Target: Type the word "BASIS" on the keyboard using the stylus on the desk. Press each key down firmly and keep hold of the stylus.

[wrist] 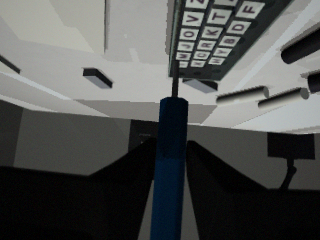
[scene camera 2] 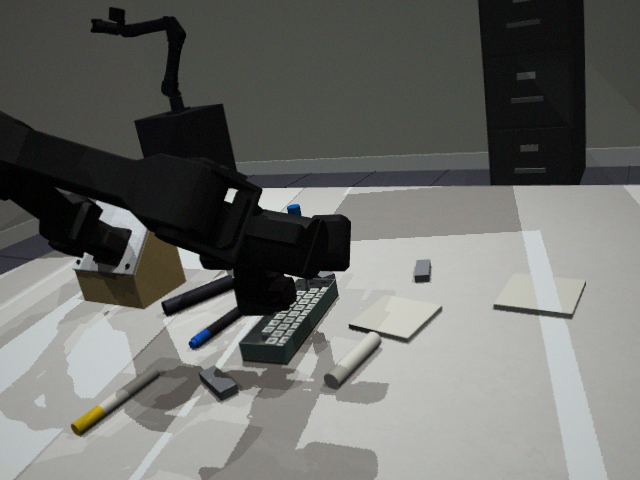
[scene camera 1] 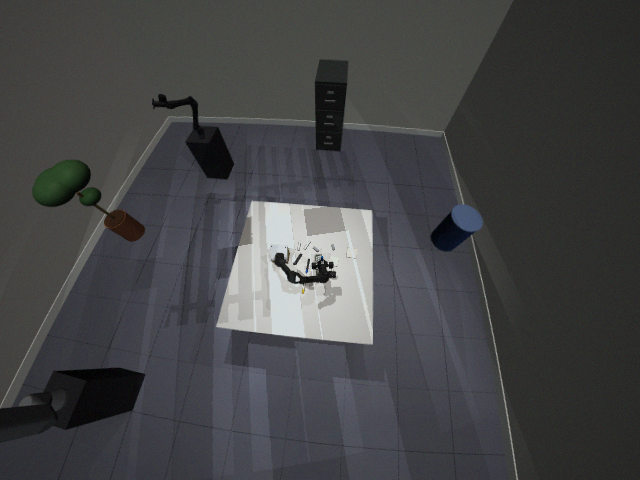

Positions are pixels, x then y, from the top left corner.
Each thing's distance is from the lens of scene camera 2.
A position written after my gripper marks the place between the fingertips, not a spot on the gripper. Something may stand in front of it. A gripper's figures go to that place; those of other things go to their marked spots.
my gripper (scene camera 2: pixel 302 251): 72 cm
yellow-tipped pen (scene camera 2: pixel 92 417): 68 cm
